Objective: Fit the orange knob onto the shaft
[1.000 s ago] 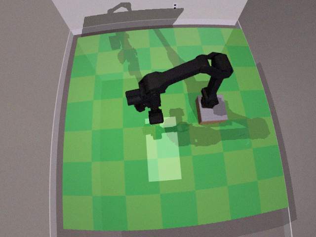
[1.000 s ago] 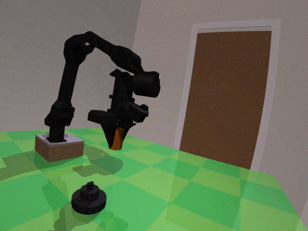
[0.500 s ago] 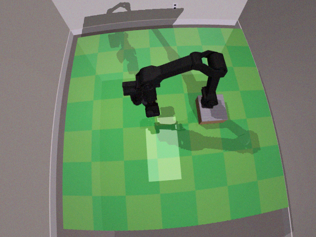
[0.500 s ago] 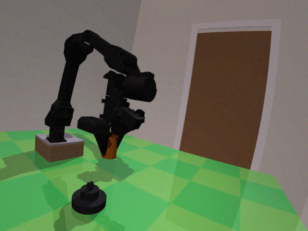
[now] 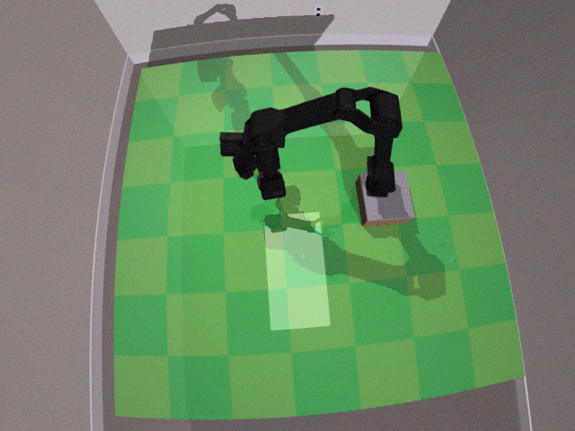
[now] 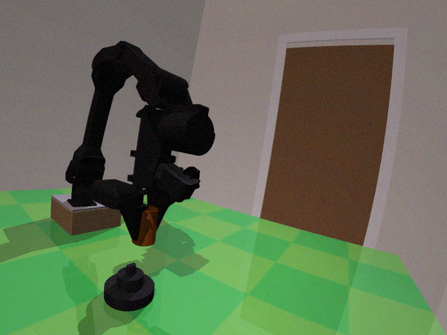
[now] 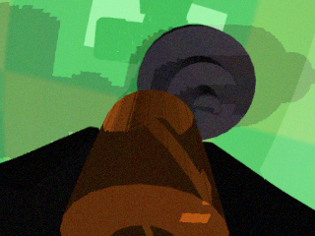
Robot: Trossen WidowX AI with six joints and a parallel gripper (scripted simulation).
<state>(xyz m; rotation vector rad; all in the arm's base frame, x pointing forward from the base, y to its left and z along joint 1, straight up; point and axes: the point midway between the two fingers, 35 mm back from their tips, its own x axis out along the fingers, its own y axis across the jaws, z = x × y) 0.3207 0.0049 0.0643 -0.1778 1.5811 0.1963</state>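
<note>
My gripper tip is now 7 cm above the dark round pedestal, 3 cm to the left of it and 1 cm short of it. Round my gripper tip: orange knob (2 cm above).
</note>
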